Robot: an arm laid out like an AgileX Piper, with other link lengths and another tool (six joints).
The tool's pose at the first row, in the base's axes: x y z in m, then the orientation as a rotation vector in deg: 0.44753, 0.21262, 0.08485, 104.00, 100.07, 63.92
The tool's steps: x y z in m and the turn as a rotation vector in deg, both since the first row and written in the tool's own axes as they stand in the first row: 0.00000, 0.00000, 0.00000, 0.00, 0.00, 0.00; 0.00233, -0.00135, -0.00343, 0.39, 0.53, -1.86; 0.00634, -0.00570, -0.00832, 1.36, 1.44, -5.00; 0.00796, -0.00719, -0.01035, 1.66, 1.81, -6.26; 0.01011, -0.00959, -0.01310, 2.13, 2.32, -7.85; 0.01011, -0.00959, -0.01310, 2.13, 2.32, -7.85; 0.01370, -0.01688, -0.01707, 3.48, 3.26, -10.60; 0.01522, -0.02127, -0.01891, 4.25, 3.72, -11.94
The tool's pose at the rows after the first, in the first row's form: 0.44753, 0.21262, 0.08485, 104.00, 100.07, 63.92; 0.44386, 0.21421, 0.08658, 102.10, 102.03, 63.50; 0.43698, 0.21751, 0.08744, 99.00, 105.55, 62.57; 0.43433, 0.21879, 0.08801, 97.68, 106.86, 62.24; 0.43050, 0.22053, 0.08850, 96.04, 108.61, 61.81; 0.43050, 0.22053, 0.08850, 96.04, 108.61, 61.81; 0.42244, 0.22410, 0.08649, 93.42, 112.07, 60.71; 0.41806, 0.22577, 0.08477, 92.18, 113.83, 60.08
